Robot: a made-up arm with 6 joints. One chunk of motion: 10 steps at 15 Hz.
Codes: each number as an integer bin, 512 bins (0 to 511) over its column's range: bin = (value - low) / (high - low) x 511, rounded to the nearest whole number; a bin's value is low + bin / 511 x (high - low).
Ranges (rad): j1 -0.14..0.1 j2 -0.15..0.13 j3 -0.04..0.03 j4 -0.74..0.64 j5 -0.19..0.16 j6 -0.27..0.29
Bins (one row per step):
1: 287 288 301 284 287 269
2: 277 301 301 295 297 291
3: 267 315 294 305 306 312
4: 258 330 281 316 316 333
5: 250 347 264 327 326 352
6: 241 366 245 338 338 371
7: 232 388 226 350 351 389
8: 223 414 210 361 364 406
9: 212 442 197 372 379 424
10: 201 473 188 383 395 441
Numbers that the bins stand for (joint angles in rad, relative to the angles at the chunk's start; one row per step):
1: -0.0052 0.0078 0.0012 0.0270 0.0066 0.0248
2: -0.0099 0.0149 0.0012 0.0567 0.0134 0.0489
3: -0.0146 0.0226 0.0003 0.0837 0.0196 0.0719
4: -0.0188 0.0308 -0.0015 0.1134 0.0264 0.0949
5: -0.0226 0.0401 -0.0038 0.1431 0.0333 0.1158
6: -0.0268 0.0505 -0.0064 0.1728 0.0415 0.1366
7: -0.0310 0.0626 -0.0090 0.2052 0.0504 0.1563
8: -0.0353 0.0768 -0.0112 0.2349 0.0593 0.1749
9: -0.0404 0.0922 -0.0130 0.2646 0.0696 0.1947
10: -0.0456 0.1092 -0.0142 0.2943 0.0805 0.2133

